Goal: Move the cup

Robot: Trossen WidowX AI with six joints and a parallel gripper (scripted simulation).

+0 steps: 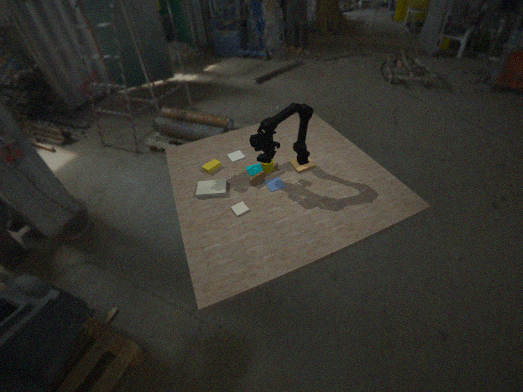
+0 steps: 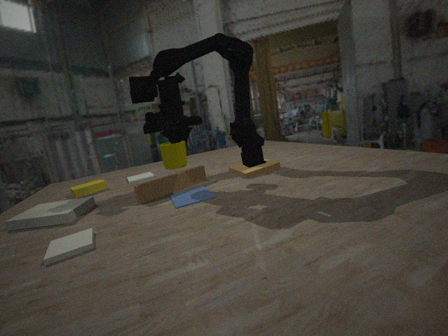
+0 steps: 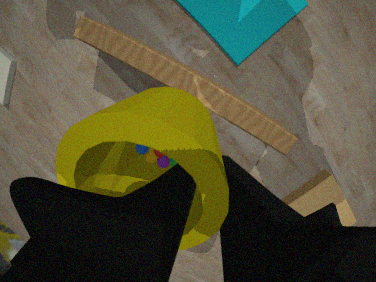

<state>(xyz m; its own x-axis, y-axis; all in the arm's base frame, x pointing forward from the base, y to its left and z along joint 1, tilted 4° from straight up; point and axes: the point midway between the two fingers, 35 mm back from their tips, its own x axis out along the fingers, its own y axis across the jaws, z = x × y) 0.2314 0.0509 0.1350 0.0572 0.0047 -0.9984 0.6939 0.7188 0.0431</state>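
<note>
My gripper tip is now 110 mm above the teal pad, 100 mm to the left of it and 80 mm short of it. Also, from my gripper tip: blue pad 110 mm below, 80 mm to the left, 10 mm behind; wooden bar 90 mm below, 40 mm ahead, 10 mm to the right; yellow cup 20 mm to the left, 20 mm ahead.
</note>
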